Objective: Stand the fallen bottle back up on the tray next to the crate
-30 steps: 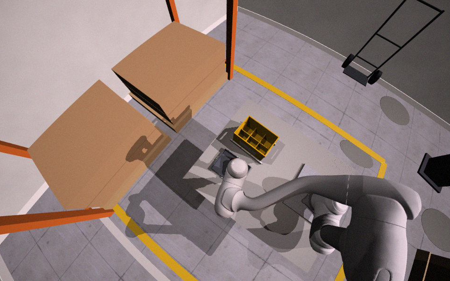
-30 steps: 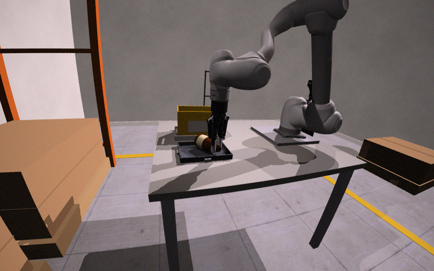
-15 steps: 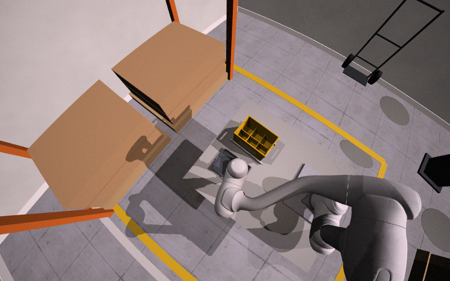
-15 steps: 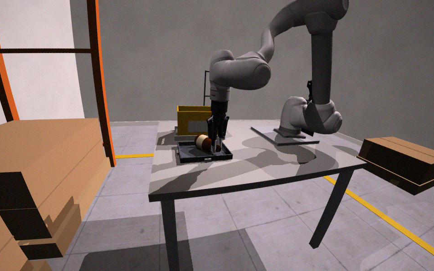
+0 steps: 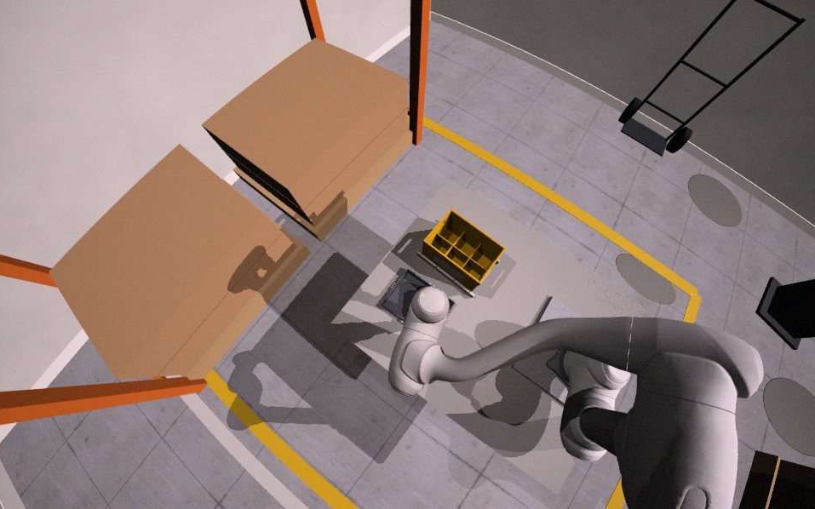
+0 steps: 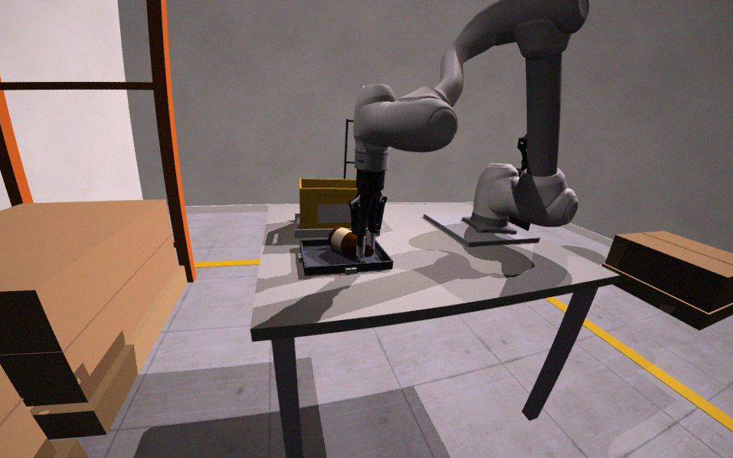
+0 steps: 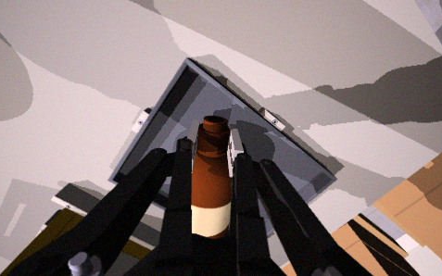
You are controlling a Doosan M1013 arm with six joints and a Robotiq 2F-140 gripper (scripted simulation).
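Right now my hand is 4 cm short of the brown bottle, 4 cm to the left of it and 2 cm above it. The rest, counted from my hand: dark grey tray 6 cm ahead, 4 cm to the right, 5 cm below; then yellow crate 9 cm ahead, 31 cm to the right, 2 cm above.
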